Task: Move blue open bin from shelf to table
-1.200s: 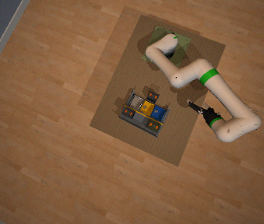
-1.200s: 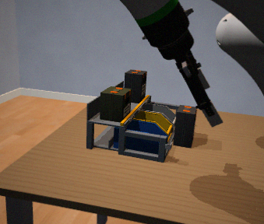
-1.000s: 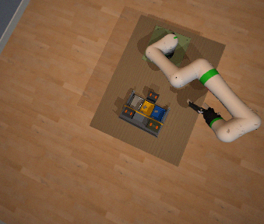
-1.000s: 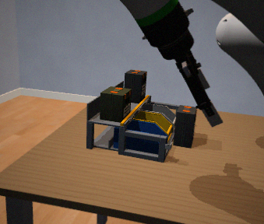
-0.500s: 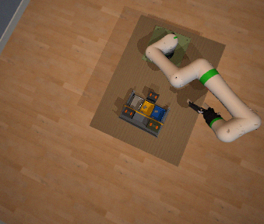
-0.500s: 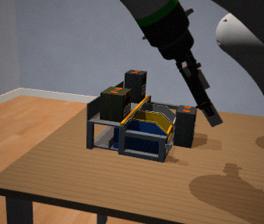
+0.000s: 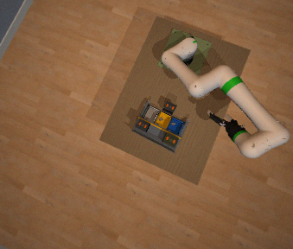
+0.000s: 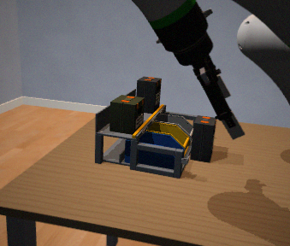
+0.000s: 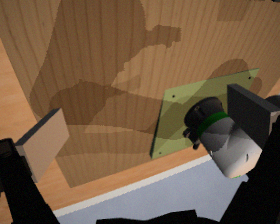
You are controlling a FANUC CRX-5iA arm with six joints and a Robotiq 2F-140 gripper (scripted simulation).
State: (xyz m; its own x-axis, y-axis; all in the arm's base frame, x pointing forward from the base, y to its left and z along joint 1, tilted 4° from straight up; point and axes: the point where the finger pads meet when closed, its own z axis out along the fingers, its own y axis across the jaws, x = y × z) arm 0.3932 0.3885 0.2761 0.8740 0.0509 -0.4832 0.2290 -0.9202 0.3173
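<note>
Right now the blue bin is 21 cm to the right of my hand, 21 cm below it and 21 cm ahead of it. Also, from my hand: grey bin (44 cm to the right, 21 cm below, 20 cm ahead); yellow bin (33 cm to the right, 21 cm below, 21 cm ahead).
</note>
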